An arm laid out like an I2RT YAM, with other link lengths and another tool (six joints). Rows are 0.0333 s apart.
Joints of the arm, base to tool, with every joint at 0 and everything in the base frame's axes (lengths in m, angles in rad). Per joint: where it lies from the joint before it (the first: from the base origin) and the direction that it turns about. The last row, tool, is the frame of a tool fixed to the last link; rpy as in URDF.
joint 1: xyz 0 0 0.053 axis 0 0 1
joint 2: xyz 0.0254 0.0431 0.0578 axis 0 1 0
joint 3: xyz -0.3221 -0.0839 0 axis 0 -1 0
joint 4: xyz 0.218 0.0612 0.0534 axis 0 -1 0
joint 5: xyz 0.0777 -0.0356 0.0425 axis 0 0 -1
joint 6: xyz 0.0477 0 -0.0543 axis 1 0 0
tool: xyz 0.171 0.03 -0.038 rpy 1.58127 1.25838 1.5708
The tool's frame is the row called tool.
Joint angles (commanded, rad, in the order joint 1, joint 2, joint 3, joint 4, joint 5, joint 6), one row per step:
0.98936 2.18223 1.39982 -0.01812 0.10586 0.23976
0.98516 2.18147 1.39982 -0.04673 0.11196 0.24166
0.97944 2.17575 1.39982 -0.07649 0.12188 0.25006
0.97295 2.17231 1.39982 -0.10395 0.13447 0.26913
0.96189 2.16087 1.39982 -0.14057 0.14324 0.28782
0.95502 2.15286 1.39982 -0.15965 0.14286 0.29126
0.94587 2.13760 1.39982 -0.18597 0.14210 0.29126
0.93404 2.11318 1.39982 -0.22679 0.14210 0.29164
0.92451 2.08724 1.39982 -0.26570 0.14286 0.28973
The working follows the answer.
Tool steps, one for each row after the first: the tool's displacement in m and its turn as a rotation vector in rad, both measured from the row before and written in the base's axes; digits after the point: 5 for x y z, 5 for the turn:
-0.00067 -0.00777 -0.00461 -0.02480 0.01261 -0.00976
0.00070 -0.00835 -0.00181 -0.02019 0.01128 -0.01855
0.00155 -0.00825 -0.00231 -0.01637 0.01433 -0.02905
0.00190 -0.01062 0.00066 -0.01585 0.01682 -0.03096
0.00061 -0.00542 0.00137 -0.00728 0.00804 -0.00932
0.00078 -0.00724 0.00401 -0.00865 0.00692 -0.00869
0.00012 -0.01066 0.00659 -0.01307 0.00982 -0.01213
-0.00067 -0.00975 0.00754 -0.01164 0.00654 -0.00844

Tool pose at each row, in the base's axes (x y z in m, rotation vector in rad; rounded; the steps above come from the unrounded poses):
0.31943 0.48537 0.01502 -0.47600 2.40761 0.58657
0.31875 0.47760 0.01041 -0.47211 2.43037 0.55763
0.31946 0.46926 0.00860 -0.45549 2.45074 0.52970
0.32101 0.46100 0.00630 -0.42350 2.47325 0.50281
0.32291 0.45038 0.00696 -0.38819 2.49754 0.47629
0.32353 0.44497 0.00833 -0.37803 2.50843 0.46605
0.32430 0.43773 0.01234 -0.36931 2.51855 0.45398
0.32443 0.42707 0.01892 -0.35742 2.53302 0.43583
0.32375 0.41733 0.02646 -0.35010 2.54348 0.41985

